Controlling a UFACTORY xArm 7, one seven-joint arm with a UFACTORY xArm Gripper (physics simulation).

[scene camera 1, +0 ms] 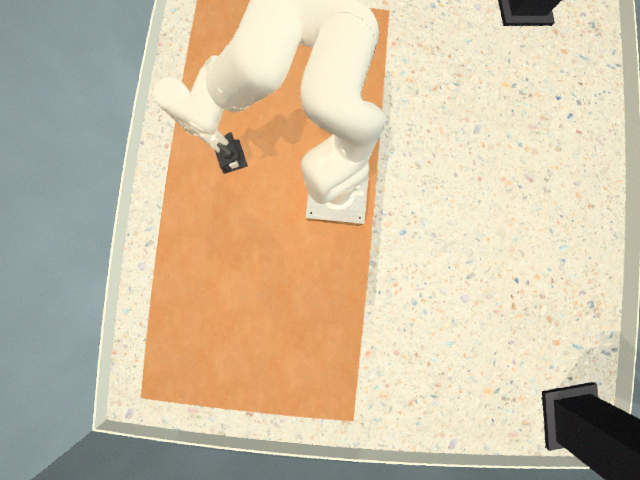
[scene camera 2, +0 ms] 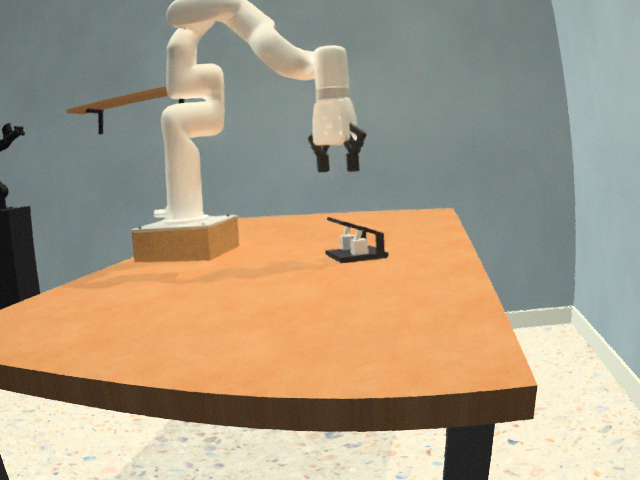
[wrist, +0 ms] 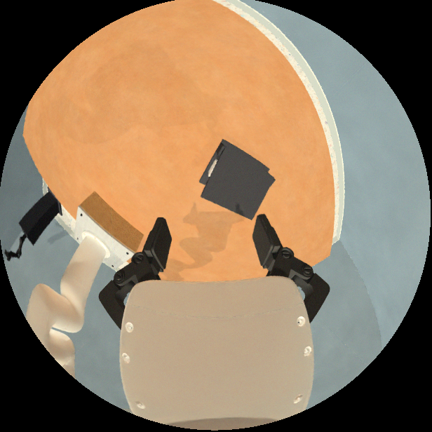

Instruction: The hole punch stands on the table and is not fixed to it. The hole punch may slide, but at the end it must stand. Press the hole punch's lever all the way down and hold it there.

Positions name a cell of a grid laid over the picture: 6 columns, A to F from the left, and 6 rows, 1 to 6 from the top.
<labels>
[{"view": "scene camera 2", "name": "my gripper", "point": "D3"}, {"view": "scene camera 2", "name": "black hole punch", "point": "D4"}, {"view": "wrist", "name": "my gripper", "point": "C4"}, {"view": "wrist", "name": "black hole punch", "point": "C3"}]
</labels>
